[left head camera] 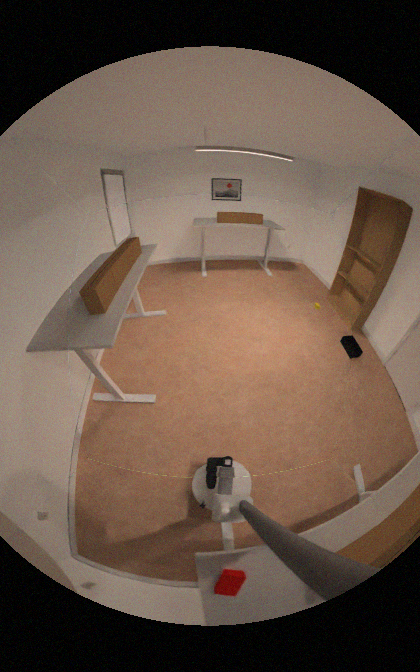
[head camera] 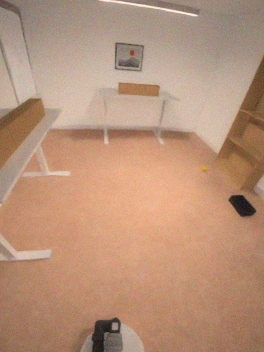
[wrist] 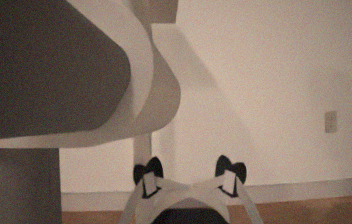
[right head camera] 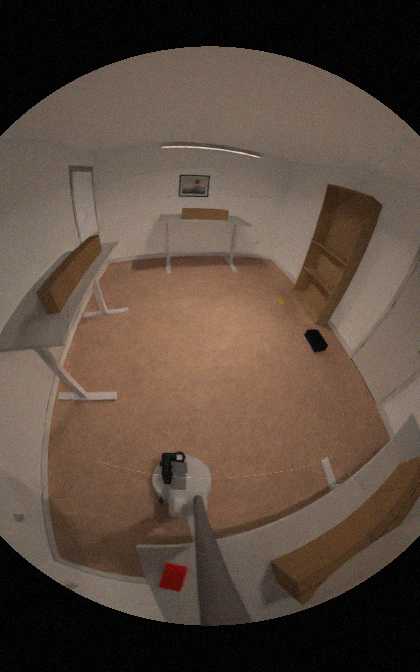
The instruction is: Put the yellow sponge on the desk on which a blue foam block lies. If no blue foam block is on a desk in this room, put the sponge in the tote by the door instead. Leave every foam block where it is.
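The yellow sponge [head camera: 204, 169] [left head camera: 317, 305] [right head camera: 281, 301] is a small spot on the floor near the bookshelf. The black tote [head camera: 242, 205] [left head camera: 351, 346] [right head camera: 316, 340] stands on the floor at the right, near the door. A red foam block [left head camera: 230, 582] [right head camera: 173, 577] lies on the end of the near desk [left head camera: 207, 565] [right head camera: 235, 565]. No blue foam block shows in these views; the areas behind the brown boxes are partly hidden. My gripper [wrist: 189, 169] is open and empty, with a wall behind it, far from the sponge.
A far desk [head camera: 111, 94] [left head camera: 204, 222] [right head camera: 169, 218] and a left desk [left head camera: 60, 327] [right head camera: 20, 327] carry long brown boxes. Another brown box [right head camera: 345, 530] lies on the near desk. A tall wooden bookshelf [left head camera: 389, 260] [right head camera: 356, 250] stands against the right wall.
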